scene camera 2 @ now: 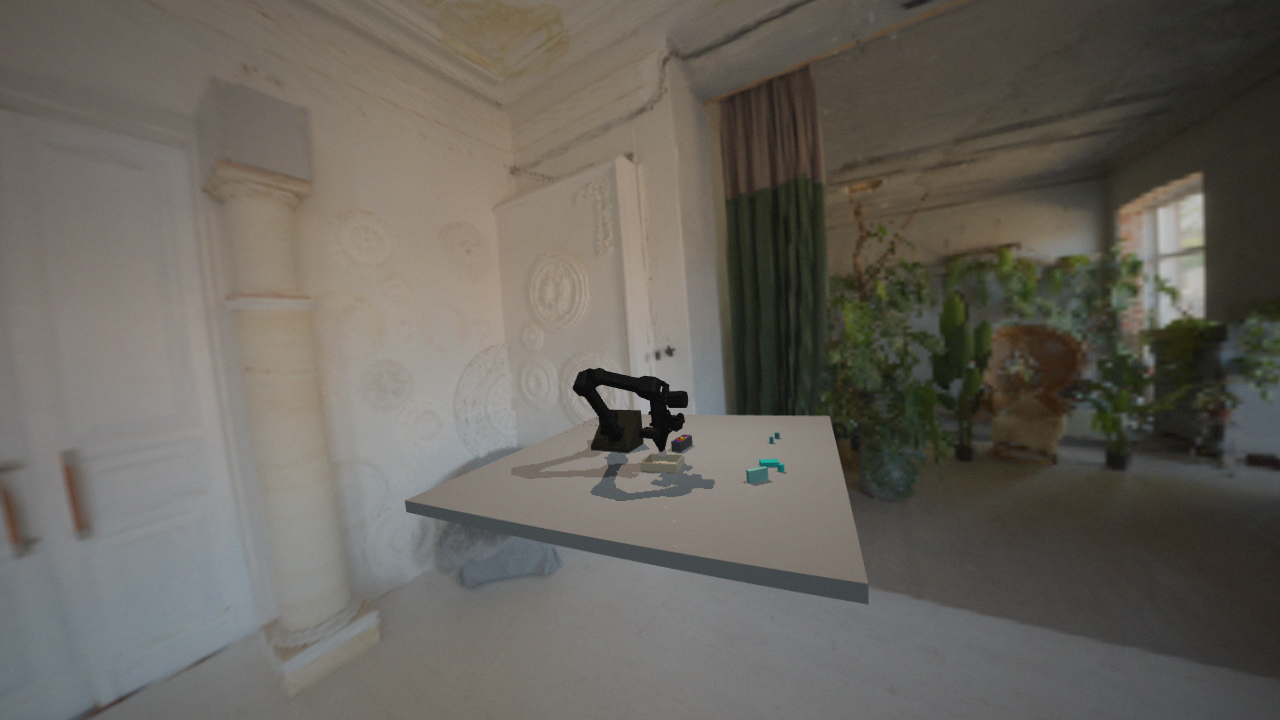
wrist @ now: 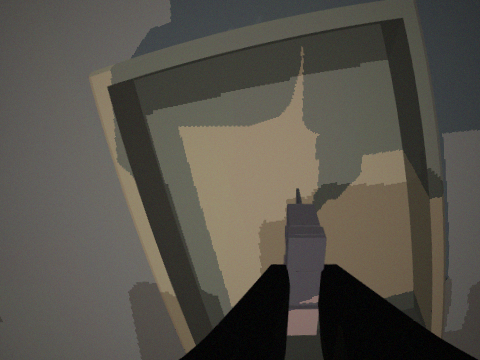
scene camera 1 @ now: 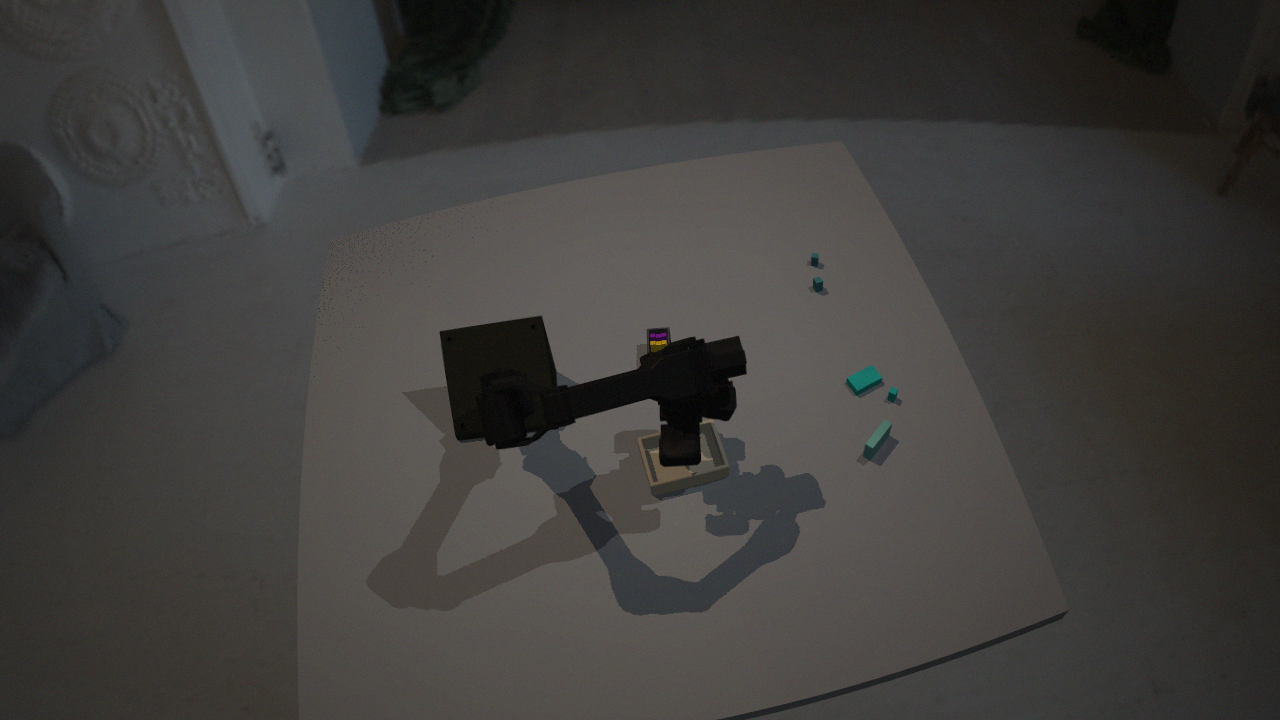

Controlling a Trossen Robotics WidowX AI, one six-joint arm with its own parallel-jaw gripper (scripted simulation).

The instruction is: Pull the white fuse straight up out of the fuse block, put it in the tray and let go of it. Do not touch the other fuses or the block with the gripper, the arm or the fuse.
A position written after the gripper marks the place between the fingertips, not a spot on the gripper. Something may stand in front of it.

Note:
The gripper (scene camera 1: 682, 442) holds a white fuse. Further things: a beige tray (scene camera 1: 714, 465).
The gripper shows as well in scene camera 2 (scene camera 2: 662, 451) and in the wrist view (wrist: 302, 280). The beige tray also shows in the wrist view (wrist: 210, 139).

